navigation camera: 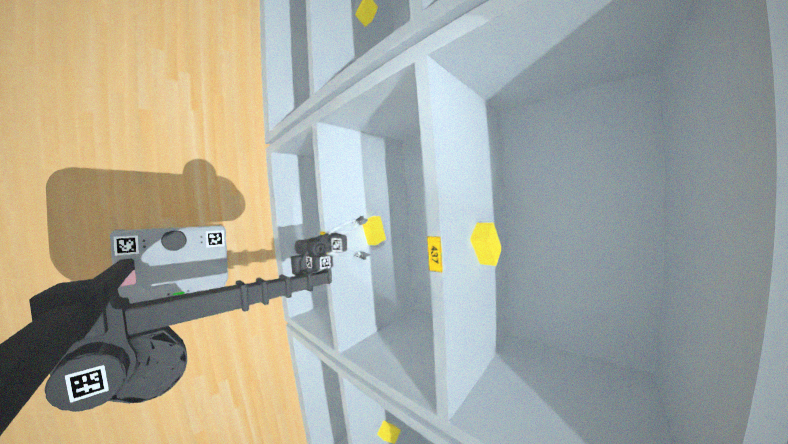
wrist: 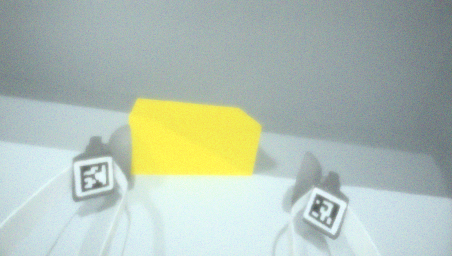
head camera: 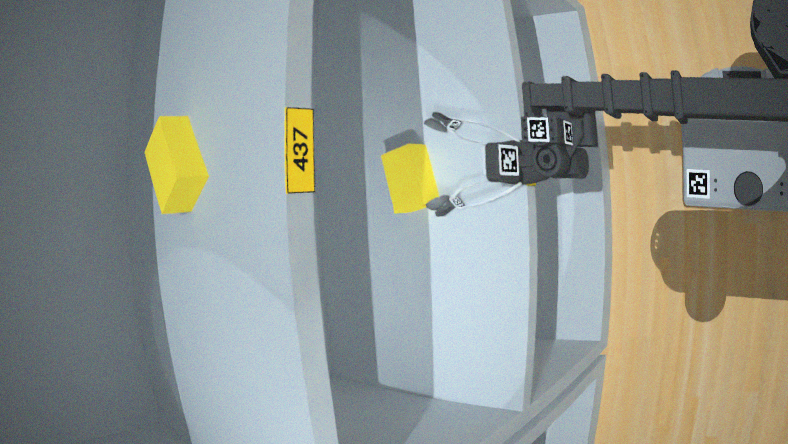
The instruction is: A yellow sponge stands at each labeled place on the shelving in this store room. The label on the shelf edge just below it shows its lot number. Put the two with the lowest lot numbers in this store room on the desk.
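Pixels of known places: gripper, fingertip midpoint: (navigation camera: 367, 237) (wrist: 216, 158) (head camera: 428, 163); robot's base, origin of the base link: (navigation camera: 174, 239) (head camera: 746, 187).
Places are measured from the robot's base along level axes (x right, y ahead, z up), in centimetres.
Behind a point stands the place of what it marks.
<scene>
A yellow sponge (head camera: 406, 177) {x 60.7, y 0.6, z 57.9 cm} (navigation camera: 374, 230) {x 59.9, y 0.9, z 57.9 cm} (wrist: 192, 142) {x 58.6, y 0.2, z 56.1 cm} stands on the shelf in front of my gripper (head camera: 437, 163) {x 58.3, y -1.7, z 55.3 cm} (navigation camera: 361, 237) {x 58.3, y -1.7, z 55.3 cm} (wrist: 216, 158) {x 58.3, y -1.7, z 55.3 cm}. The gripper is open. In the wrist view its left fingertip is at the sponge's left edge, and the right fingertip is well apart from its right side. The label under this sponge is mostly hidden behind the wrist; a yellow sliver (head camera: 531, 184) {x 40.8, y 1.3, z 51.9 cm} (navigation camera: 323, 233) {x 40.8, y 1.0, z 52.3 cm} shows. Another sponge (head camera: 176, 165) {x 56.4, y -1.8, z 103.1 cm} (navigation camera: 485, 243) {x 56.1, y -1.4, z 102.8 cm} stands on the shelf above, over the label 437 (head camera: 300, 150) {x 41.0, y -2.2, z 97.4 cm} (navigation camera: 435, 254) {x 41.0, y -2.3, z 97.7 cm}. The desk does not show.
In the navigation camera view, more sponges stand in the neighbouring bays, one at the top (navigation camera: 366, 12) {x 58.8, y 91.5, z 57.8 cm} and one at the bottom (navigation camera: 388, 431) {x 62.9, y -90.3, z 57.8 cm}. My extended arm (head camera: 606, 99) {x 21.5, y -9.7, z 68.5 cm} (navigation camera: 220, 300) {x 6.7, y -10.0, z 68.2 cm} reaches into the bay between upright side panels. The shelf board (head camera: 302, 248) {x 40.7, y 6.2, z 97.5 cm} labelled 437 lies above the gripper.
</scene>
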